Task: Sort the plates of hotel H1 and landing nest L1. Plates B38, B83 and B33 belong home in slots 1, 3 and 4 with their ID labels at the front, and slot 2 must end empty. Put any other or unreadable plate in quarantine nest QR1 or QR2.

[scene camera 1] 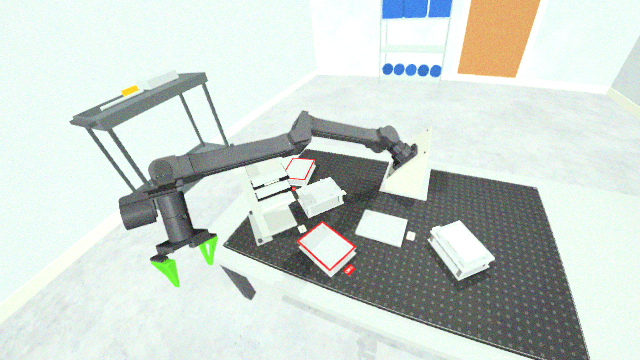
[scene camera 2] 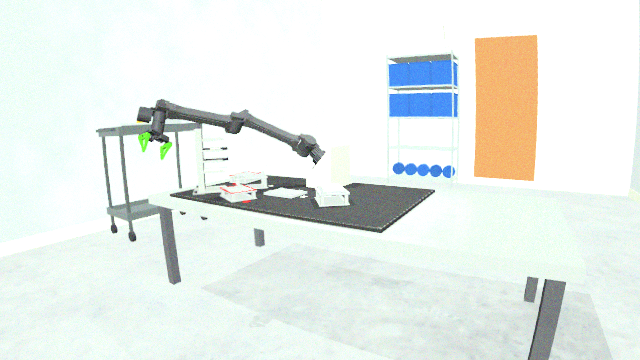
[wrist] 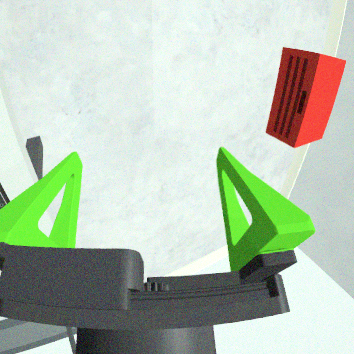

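Where they show: gripper, between the fingertips: [scene camera 1: 195,275] [scene camera 2: 153,155] [wrist: 147,154]; arm's base, origin of its link: [scene camera 1: 406,157] [scene camera 2: 324,162].
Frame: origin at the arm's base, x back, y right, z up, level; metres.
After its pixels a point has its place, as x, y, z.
My gripper [scene camera 1: 194,275] {-0.725, 0.447, 0.098} [scene camera 2: 154,155] {-0.725, 0.447, 0.098} [wrist: 147,154] {-0.725, 0.447, 0.098} is open and empty, fingers pointing down, beyond the table's left edge. Hotel H1 [scene camera 1: 255,215] {-0.450, 0.466, 0.010} [scene camera 2: 199,170] {-0.446, 0.462, -0.004} stands upright at the mat's left side, with pale levels and dark edges; which slots hold plates cannot be told. The red-bordered quarantine nest QR1 [scene camera 1: 327,246] {-0.448, 0.215, -0.079} [scene camera 2: 238,192] {-0.501, 0.166, -0.079} is in front of it. Another red-bordered nest [scene camera 1: 301,169] {-0.069, 0.467, -0.078} is behind the hotel. A white box-like fixture [scene camera 1: 320,196] {-0.245, 0.308, -0.059} stands beside the hotel. A stacked white fixture [scene camera 1: 461,249] [scene camera 2: 332,195] stands farther right. No plate ID is readable.
A low white pad [scene camera 1: 381,227] {-0.305, 0.057, -0.107} [scene camera 2: 285,192] {-0.311, 0.048, -0.106} lies mid-mat. The arm's cream base bracket [scene camera 1: 417,175] {-0.082, -0.050, -0.023} stands at the back of the black mat [scene camera 1: 520,280] {-0.409, -0.383, -0.118} [scene camera 2: 370,215] {-0.496, -0.422, -0.118}. A grey cart [scene camera 1: 150,107] [scene camera 2: 123,172] stands left. A red box [wrist: 305,97] shows in the wrist view.
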